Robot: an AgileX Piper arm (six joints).
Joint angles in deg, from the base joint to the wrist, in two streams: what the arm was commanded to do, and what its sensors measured. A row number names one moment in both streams.
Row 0, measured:
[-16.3, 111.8, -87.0, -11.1, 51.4, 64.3]
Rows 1 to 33, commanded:
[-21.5, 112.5, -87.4, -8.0, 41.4, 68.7]
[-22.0, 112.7, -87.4, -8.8, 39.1, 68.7]
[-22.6, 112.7, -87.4, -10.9, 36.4, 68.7]
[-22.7, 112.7, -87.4, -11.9, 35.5, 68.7]
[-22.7, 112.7, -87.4, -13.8, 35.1, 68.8]
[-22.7, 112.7, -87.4, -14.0, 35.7, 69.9]
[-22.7, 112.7, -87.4, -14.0, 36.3, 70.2]
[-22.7, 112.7, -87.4, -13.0, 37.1, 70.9]
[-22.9, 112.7, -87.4, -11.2, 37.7, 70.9]
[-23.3, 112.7, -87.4, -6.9, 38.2, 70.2]
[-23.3, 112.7, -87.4, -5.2, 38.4, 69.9]
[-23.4, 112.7, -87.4, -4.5, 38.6, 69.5]
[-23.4, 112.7, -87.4, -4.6, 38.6, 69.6]
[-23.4, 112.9, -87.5, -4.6, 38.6, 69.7]
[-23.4, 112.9, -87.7, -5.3, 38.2, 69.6]
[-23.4, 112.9, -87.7, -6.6, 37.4, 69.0]
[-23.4, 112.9, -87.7, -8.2, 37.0, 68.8]
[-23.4, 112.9, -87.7, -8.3, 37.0, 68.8]
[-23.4, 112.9, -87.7, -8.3, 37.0, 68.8]
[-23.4, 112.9, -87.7, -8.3, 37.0, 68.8]
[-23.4, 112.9, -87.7, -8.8, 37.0, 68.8]
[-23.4, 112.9, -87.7, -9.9, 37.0, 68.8]
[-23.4, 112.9, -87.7, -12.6, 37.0, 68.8]
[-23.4, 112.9, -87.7, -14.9, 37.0, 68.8]
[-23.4, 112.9, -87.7, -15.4, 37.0, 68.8]
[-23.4, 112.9, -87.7, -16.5, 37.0, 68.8]
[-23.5, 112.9, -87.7, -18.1, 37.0, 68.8]
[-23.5, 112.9, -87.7, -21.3, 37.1, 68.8]
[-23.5, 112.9, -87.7, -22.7, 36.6, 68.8]
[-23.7, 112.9, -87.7, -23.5, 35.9, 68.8]
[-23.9, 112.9, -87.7, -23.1, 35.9, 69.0]
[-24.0, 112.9, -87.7, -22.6, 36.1, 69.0]
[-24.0, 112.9, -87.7, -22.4, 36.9, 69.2]
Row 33, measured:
[-23.4, 112.9, -87.2, -21.6, 36.8, 69.4]
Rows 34 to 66, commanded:
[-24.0, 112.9, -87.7, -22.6, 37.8, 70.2]
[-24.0, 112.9, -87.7, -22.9, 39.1, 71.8]
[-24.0, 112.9, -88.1, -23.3, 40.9, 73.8]
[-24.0, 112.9, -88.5, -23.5, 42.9, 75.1]
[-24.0, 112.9, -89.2, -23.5, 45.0, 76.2]
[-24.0, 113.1, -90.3, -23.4, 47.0, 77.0]
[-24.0, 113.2, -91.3, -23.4, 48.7, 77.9]
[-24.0, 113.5, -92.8, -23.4, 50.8, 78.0]
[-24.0, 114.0, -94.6, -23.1, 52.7, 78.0]
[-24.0, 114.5, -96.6, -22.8, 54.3, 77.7]
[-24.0, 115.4, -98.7, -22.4, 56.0, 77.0]
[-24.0, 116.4, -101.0, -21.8, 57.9, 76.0]
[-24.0, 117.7, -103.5, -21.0, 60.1, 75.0]
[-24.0, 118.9, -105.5, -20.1, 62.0, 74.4]
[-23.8, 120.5, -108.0, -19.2, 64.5, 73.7]
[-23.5, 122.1, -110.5, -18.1, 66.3, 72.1]
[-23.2, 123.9, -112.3, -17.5, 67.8, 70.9]
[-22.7, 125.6, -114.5, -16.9, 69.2, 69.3]
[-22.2, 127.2, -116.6, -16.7, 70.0, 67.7]
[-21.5, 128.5, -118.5, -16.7, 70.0, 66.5]
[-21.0, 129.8, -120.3, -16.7, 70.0, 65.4]
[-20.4, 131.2, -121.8, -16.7, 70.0, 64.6]
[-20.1, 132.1, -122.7, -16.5, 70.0, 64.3]
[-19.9, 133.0, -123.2, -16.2, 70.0, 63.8]
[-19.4, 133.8, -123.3, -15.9, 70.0, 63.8]
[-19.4, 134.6, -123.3, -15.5, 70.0, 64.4]
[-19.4, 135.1, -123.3, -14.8, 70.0, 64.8]
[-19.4, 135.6, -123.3, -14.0, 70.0, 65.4]
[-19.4, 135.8, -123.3, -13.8, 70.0, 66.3]
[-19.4, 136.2, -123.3, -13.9, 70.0, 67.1]
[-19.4, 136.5, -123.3, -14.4, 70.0, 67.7]
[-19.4, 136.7, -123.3, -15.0, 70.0, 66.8]
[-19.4, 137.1, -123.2, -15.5, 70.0, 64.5]
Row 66, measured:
[-19.4, 136.2, -122.8, -14.1, 69.5, 66.6]
